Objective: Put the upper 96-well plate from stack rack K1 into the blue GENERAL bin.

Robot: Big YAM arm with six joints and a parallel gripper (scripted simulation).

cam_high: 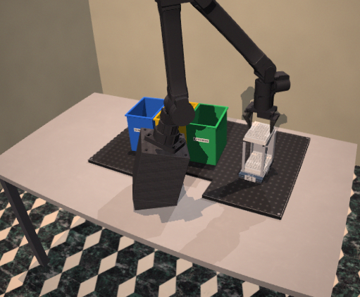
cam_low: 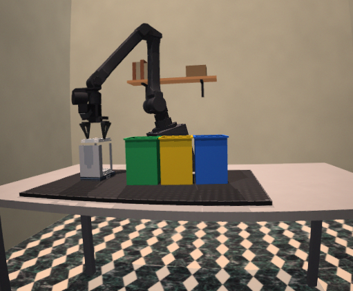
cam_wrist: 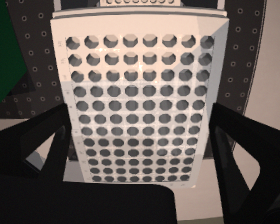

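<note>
My hand is 10 mm short of the blue bin, 500 mm to the right of it and 90 mm above it. The rest, counted from my hand: yellow bin (20 mm ahead, 360 mm to the left, 90 mm below); green bin (30 mm ahead, 230 mm to the left, 90 mm below).
</note>
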